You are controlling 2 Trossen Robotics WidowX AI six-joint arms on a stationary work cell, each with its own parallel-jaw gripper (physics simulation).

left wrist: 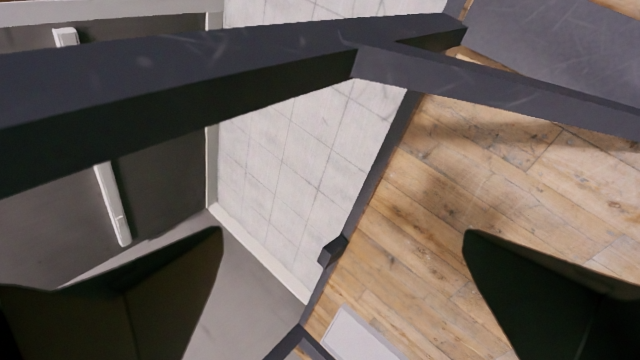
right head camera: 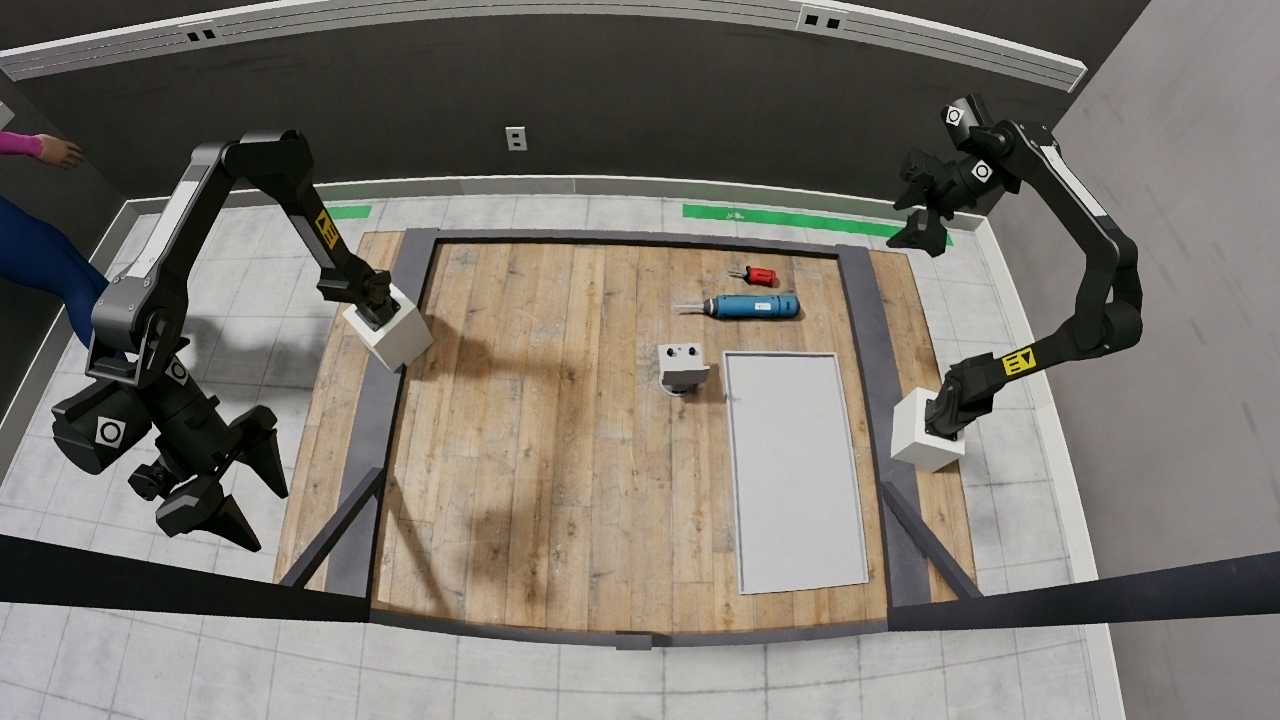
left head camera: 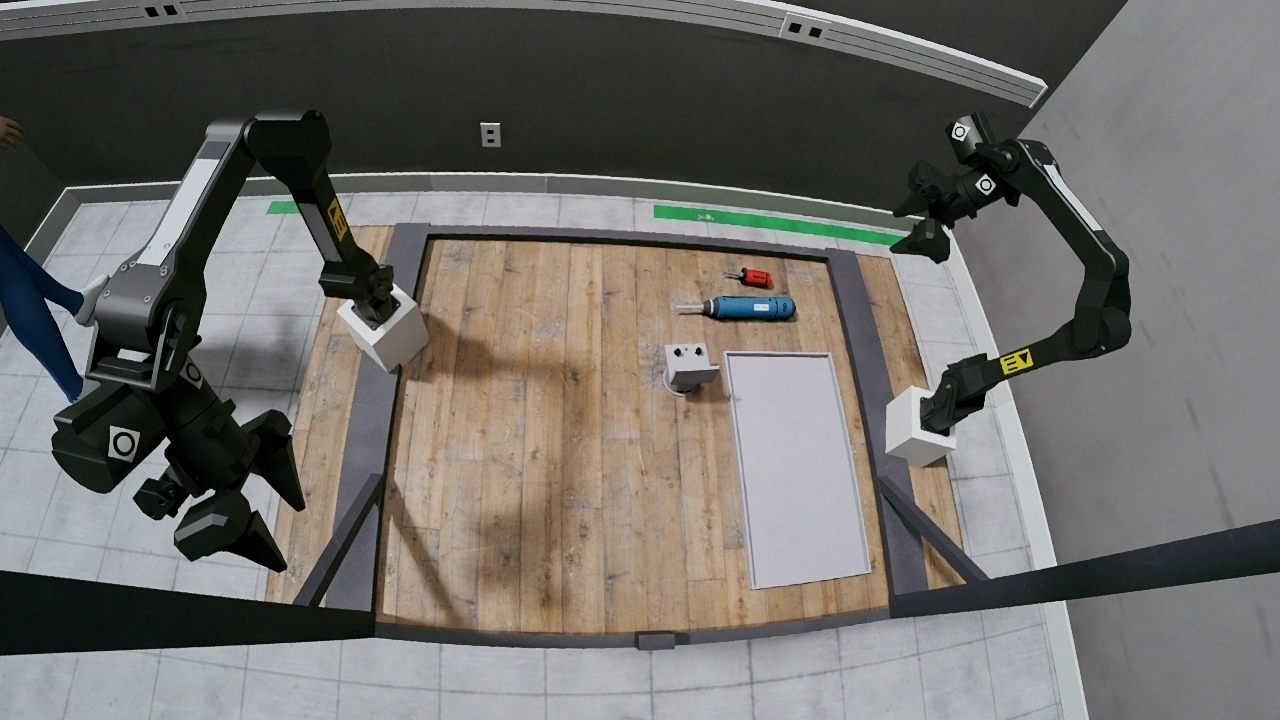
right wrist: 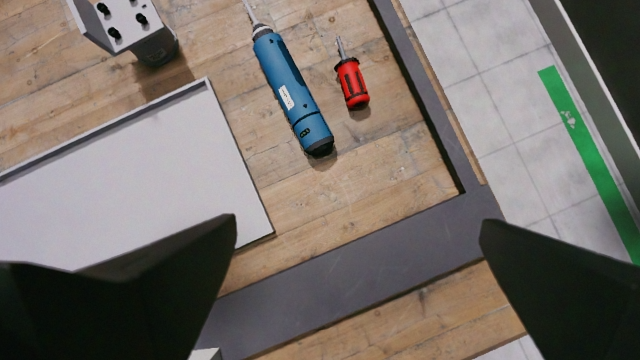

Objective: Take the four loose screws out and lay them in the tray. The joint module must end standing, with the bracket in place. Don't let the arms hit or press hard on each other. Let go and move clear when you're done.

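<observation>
The joint module stands upright on the wooden table, right of the middle in the left head view. The pale bracket sits on it, with several black screws standing in its face. The flat tray lies just right of the module in the head views, with no screws on it. My left gripper is open and empty, off the table's left side. My right gripper is open and empty, beyond the back right corner.
A blue power screwdriver lies behind the module and tray. A small red screwdriver lies behind it. A dark frame with diagonal braces edges the table. The two arms are far apart.
</observation>
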